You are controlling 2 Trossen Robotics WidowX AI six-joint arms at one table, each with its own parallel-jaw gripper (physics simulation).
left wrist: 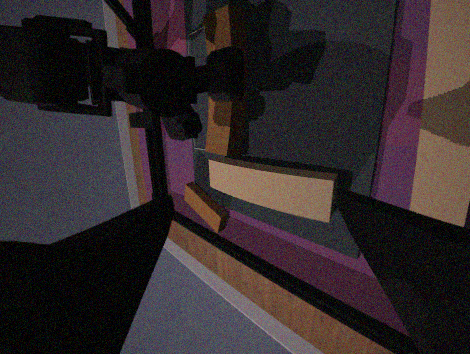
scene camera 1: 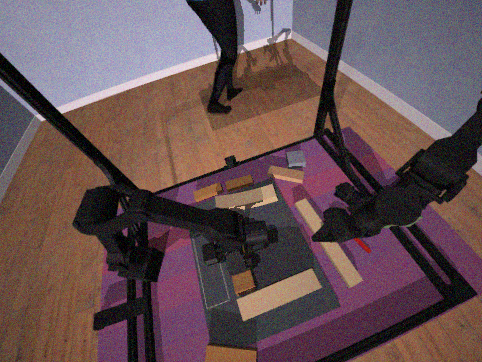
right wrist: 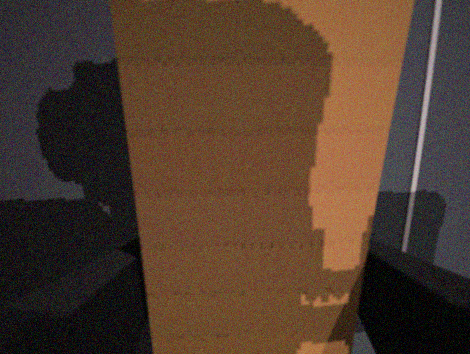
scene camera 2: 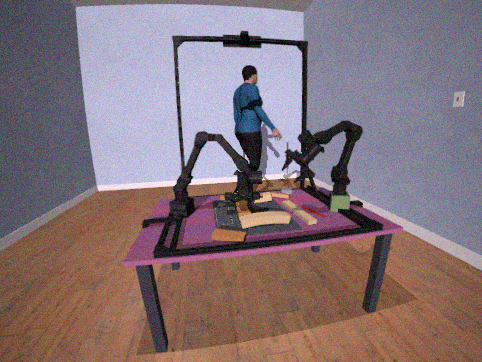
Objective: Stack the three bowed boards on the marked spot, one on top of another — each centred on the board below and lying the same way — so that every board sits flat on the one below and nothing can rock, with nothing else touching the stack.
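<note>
My right gripper is shut across an orange-brown board. The board fills the right wrist view, so the fingers are hidden there. It sits just right of the white outlined spot on the dark grey mat. A wide pale bowed board lies in front of it. Another pale board lies at the back of the mat. A long pale board lies to the right. My left gripper is open and empty, high above the long board.
Small orange blocks, a tan block and a grey cube lie at the back. A red stick lies at the right. An orange block lies at the front edge. A person stands behind the table.
</note>
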